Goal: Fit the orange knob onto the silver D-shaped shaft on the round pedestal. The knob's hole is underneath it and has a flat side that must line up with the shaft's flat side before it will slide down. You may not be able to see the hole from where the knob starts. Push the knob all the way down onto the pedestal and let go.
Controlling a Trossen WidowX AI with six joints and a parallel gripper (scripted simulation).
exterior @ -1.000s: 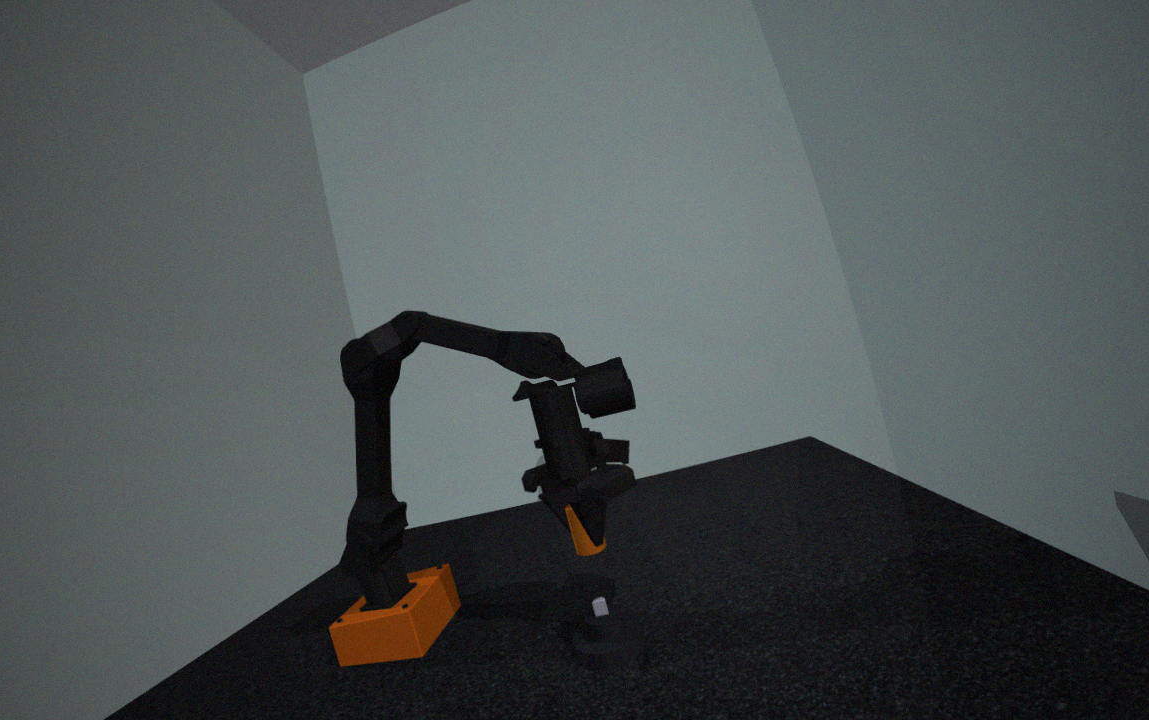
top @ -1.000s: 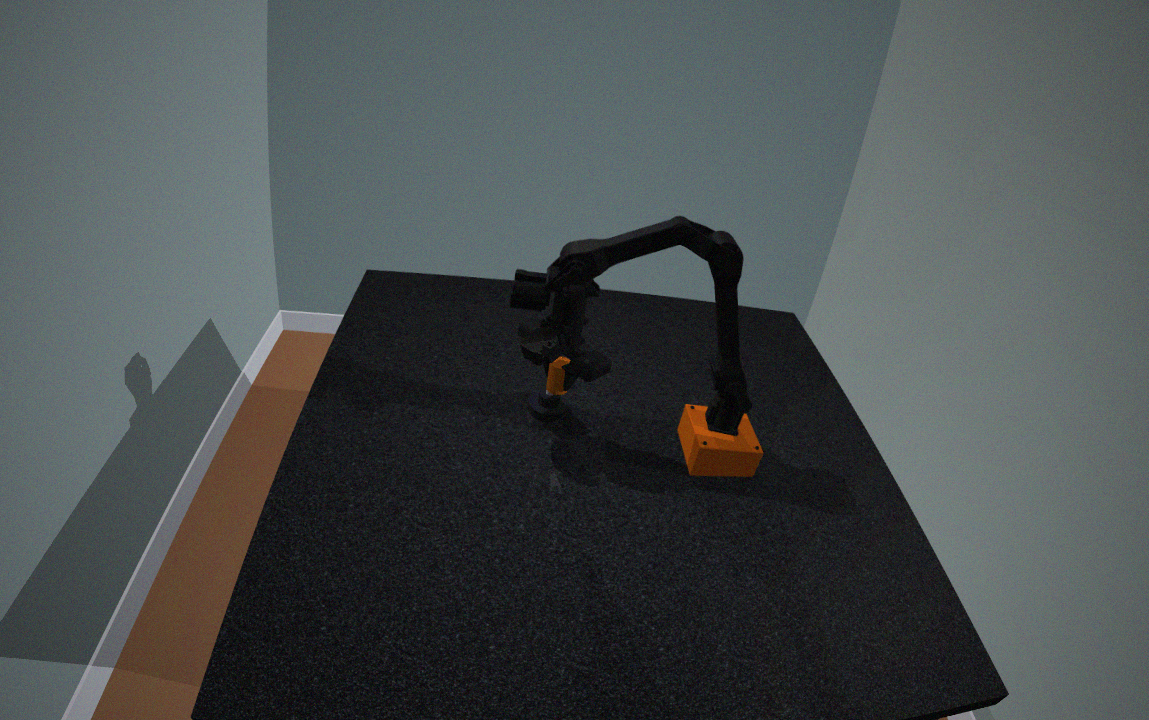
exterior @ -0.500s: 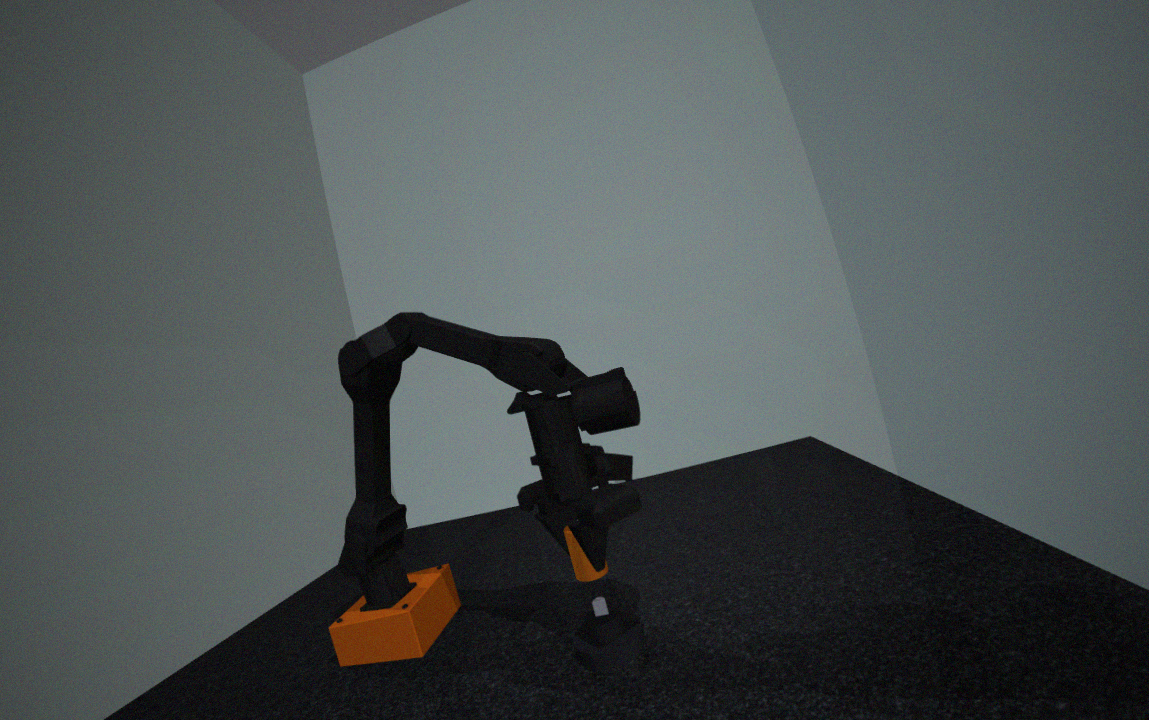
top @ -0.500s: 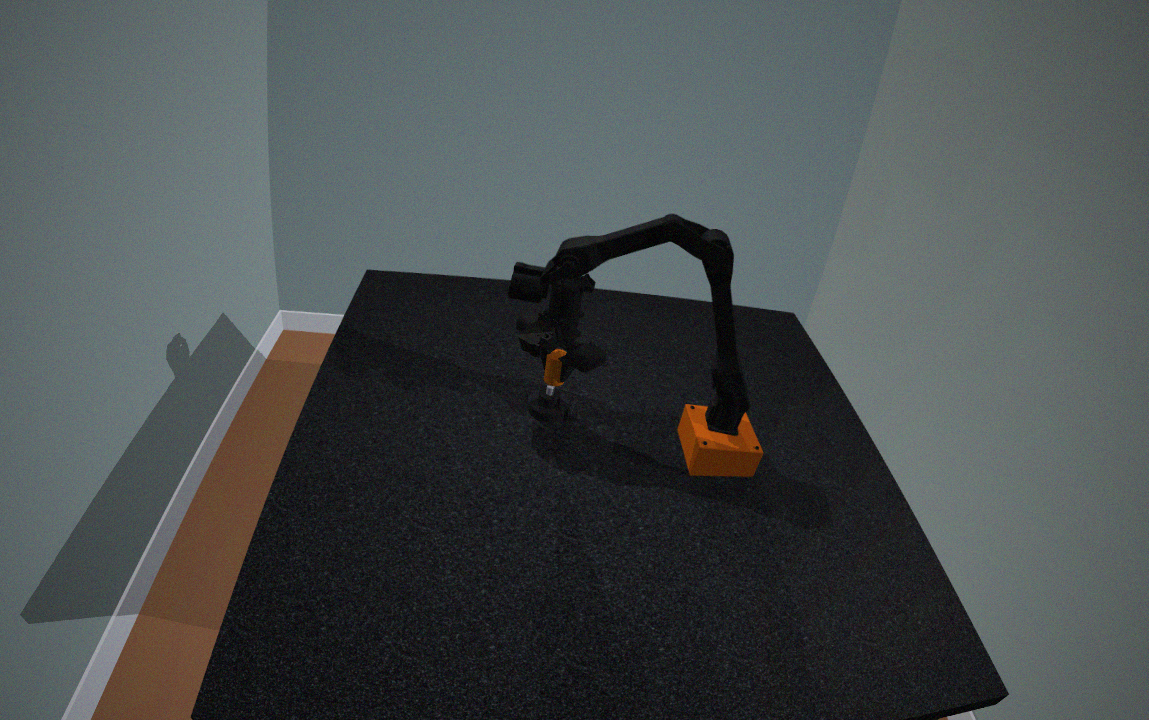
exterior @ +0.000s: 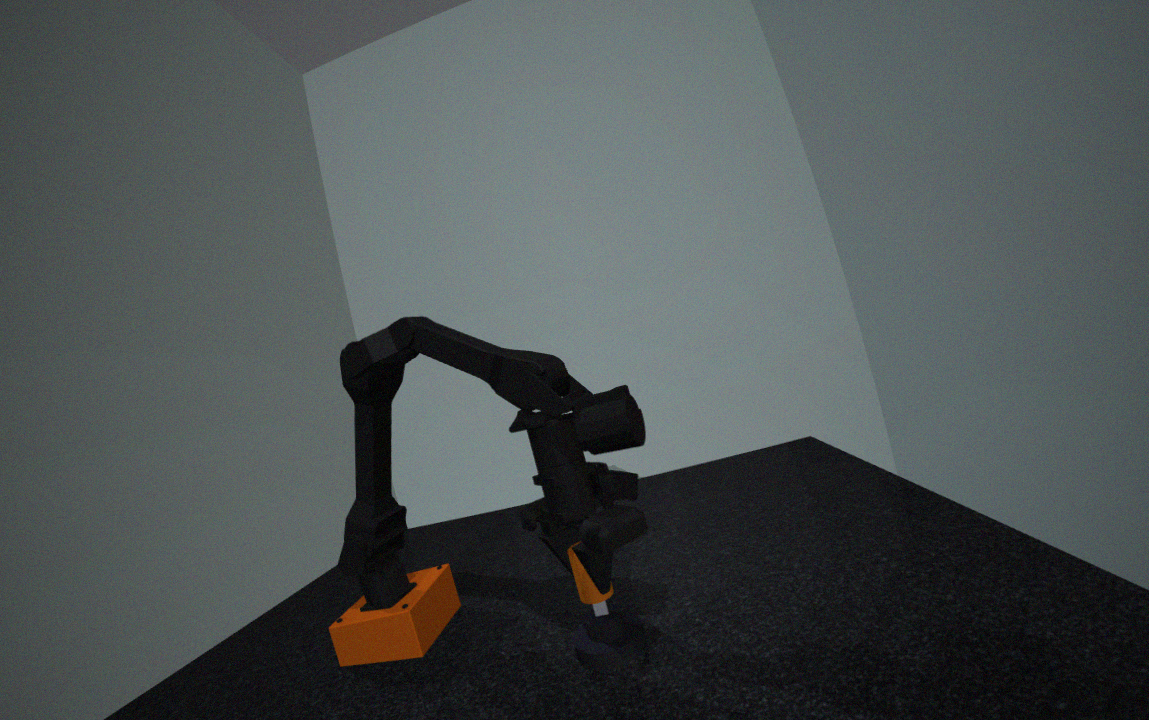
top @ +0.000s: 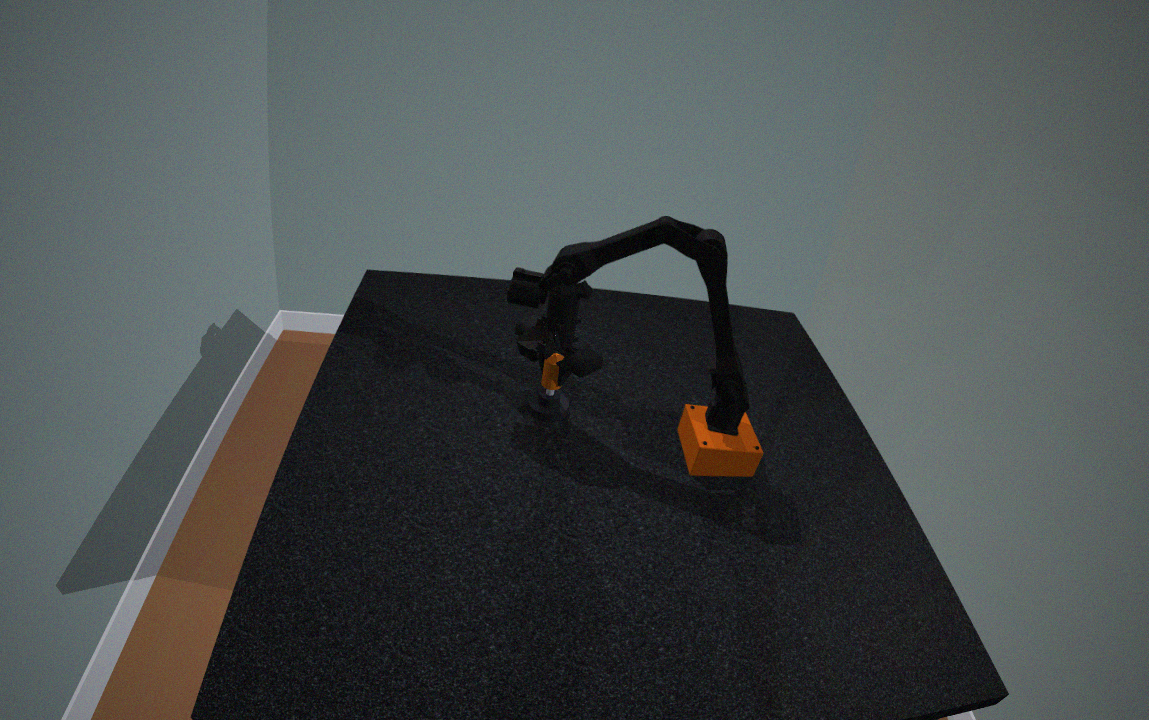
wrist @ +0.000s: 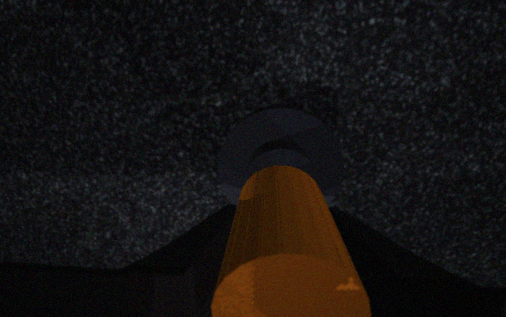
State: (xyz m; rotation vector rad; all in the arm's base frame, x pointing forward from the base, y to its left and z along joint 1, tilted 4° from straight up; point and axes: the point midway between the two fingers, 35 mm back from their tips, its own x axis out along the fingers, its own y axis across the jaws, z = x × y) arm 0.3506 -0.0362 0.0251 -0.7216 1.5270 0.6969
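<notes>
Now: the dark round pedestal 40 mm below my gripper tip. Round my gripper tip: orange knob: 30 mm above.
</notes>
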